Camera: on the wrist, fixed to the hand. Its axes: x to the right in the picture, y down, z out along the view.
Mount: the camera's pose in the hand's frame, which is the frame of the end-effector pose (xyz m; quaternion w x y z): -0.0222 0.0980 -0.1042 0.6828 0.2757 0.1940 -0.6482
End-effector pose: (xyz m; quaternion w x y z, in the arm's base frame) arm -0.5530 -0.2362 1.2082 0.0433 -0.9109 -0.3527 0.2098
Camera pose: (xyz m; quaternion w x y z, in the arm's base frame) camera -0.4635 -0.3169 1.2884 0.4851 -0.4221 -0.7650 0.0357
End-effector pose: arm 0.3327 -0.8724 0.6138 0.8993 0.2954 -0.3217 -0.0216
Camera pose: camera 0.3619 -0.7326 0.5902 0.5810 0.6624 0.1403 -0.4517
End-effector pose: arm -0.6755 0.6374 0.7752 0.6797 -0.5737 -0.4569 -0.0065
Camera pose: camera -0.5722 0.5775 0.6933 0.7067 0.0931 -0.5538 -0.4304
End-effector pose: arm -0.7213 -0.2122 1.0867 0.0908 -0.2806 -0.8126 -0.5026
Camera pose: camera -0.6633 -0.2777 1.2021 0.0288 -0.4577 0.8577 0.2324
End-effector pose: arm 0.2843 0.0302 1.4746 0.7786 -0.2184 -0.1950 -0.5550
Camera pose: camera 0.3769 0.0178 1.3640 0.2699 0.2996 -0.2767 -0.8723
